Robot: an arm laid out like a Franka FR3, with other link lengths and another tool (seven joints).
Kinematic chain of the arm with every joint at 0, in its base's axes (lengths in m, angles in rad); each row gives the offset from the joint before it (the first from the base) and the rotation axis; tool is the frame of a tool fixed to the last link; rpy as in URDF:
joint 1: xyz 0 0 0.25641 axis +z
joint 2: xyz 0 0 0 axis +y
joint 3: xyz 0 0 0.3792 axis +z
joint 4: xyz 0.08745 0 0 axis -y
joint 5: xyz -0.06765 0 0.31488 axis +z
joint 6: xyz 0 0 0 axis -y
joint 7: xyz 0.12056 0 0 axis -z
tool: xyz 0.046 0.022 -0.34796 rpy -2.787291 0 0.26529
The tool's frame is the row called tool.
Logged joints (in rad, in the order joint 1, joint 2, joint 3, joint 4, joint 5, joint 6, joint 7), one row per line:
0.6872 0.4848 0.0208 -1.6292 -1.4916 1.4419 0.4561
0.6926 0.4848 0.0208 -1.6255 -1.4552 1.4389 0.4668
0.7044 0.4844 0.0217 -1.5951 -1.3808 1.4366 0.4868
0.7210 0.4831 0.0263 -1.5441 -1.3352 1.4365 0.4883
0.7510 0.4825 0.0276 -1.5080 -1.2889 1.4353 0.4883
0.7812 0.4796 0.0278 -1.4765 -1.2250 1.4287 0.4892
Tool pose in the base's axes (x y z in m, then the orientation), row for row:
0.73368 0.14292 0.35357 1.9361 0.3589 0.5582
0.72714 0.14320 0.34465 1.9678 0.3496 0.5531
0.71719 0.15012 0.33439 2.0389 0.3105 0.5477
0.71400 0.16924 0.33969 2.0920 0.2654 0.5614
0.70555 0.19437 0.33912 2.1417 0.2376 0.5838
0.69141 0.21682 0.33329 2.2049 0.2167 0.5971
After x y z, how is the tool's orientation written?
As angles about the fixed x, y, z axes (roll, pitch, yaw), in radians.
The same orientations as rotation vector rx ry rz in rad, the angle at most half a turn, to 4 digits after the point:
1.7586 0.7503 0.0288
1.7942 0.7448 0.0226
1.8788 0.7283 0.0314
1.9414 0.7259 0.0664
1.9911 0.7427 0.0909
2.0541 0.7580 0.0980

